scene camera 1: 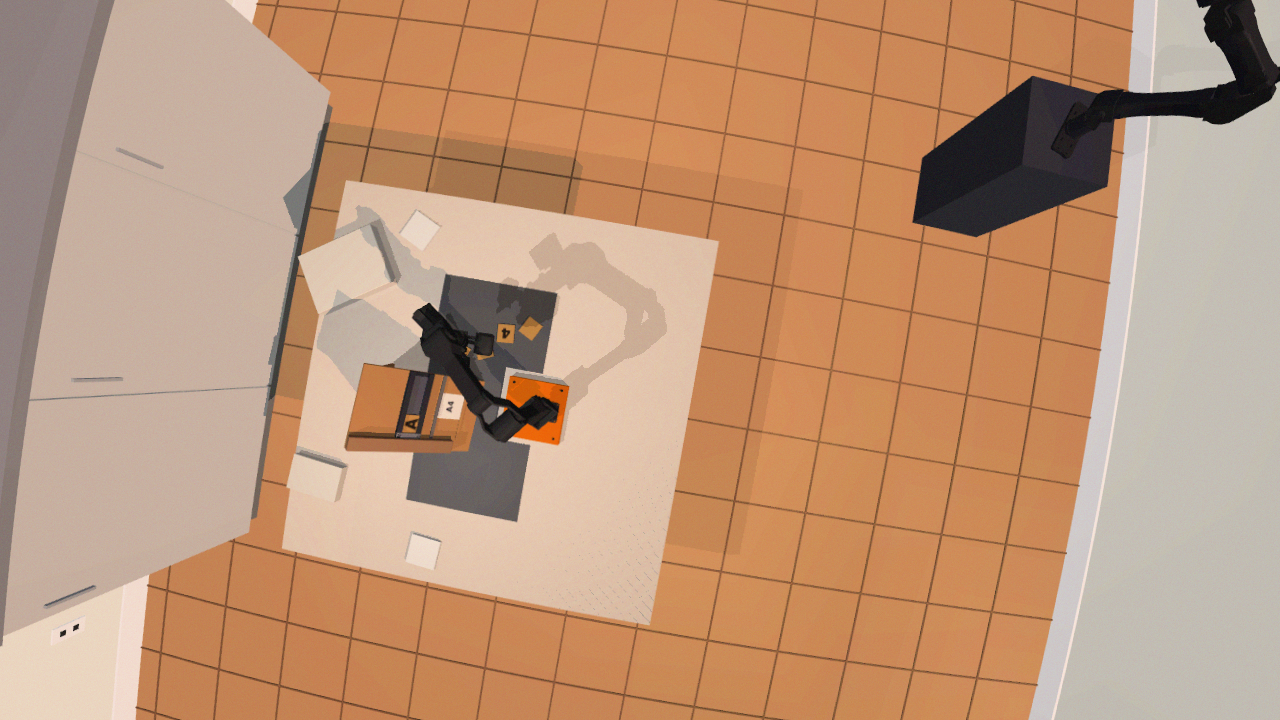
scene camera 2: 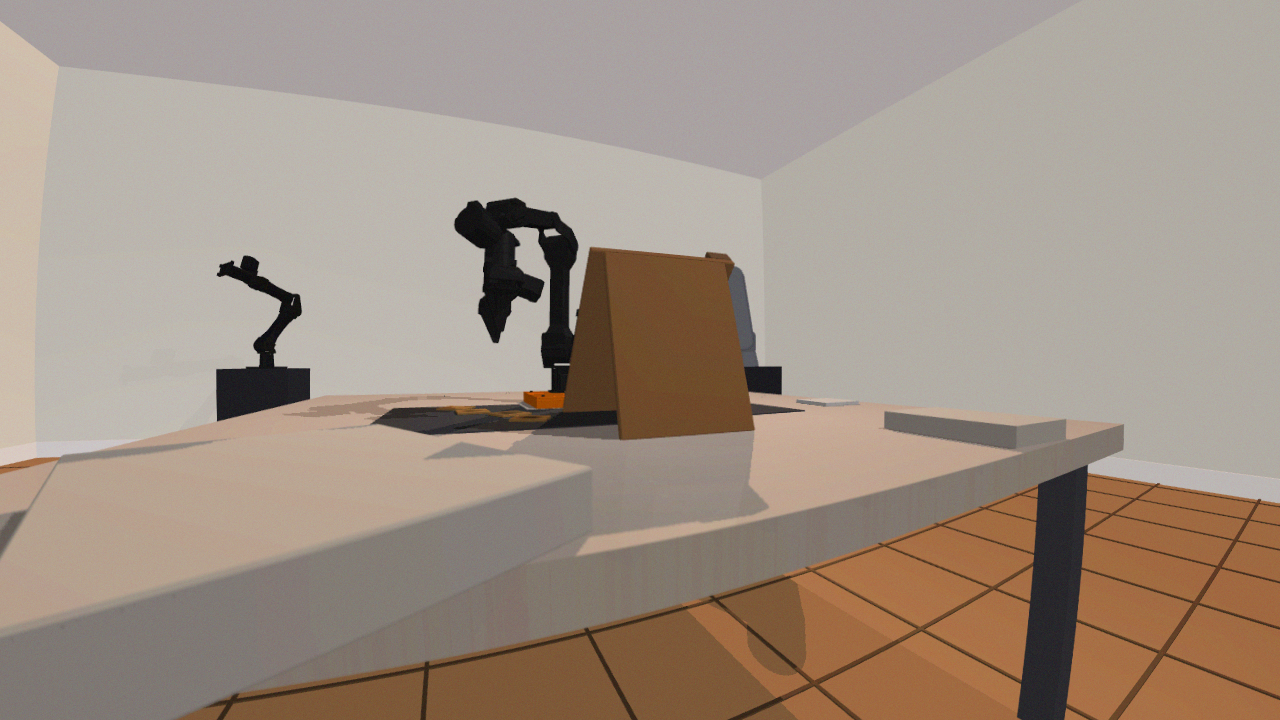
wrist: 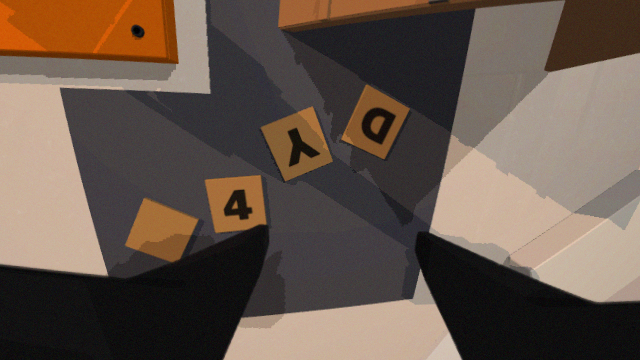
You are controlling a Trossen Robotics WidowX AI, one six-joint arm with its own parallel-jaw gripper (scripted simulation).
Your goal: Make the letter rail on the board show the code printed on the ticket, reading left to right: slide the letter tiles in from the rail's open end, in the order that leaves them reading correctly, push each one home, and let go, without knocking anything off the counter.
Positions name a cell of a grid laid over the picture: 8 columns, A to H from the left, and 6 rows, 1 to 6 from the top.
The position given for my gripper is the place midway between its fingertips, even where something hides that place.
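There's a brown board (scene camera 2: E3), and you can see the brown board (scene camera 1: C4) there as well. My gripper (scene camera 2: D3) is open and holds nothing, and the wrist view shows my gripper (wrist: E4) too.
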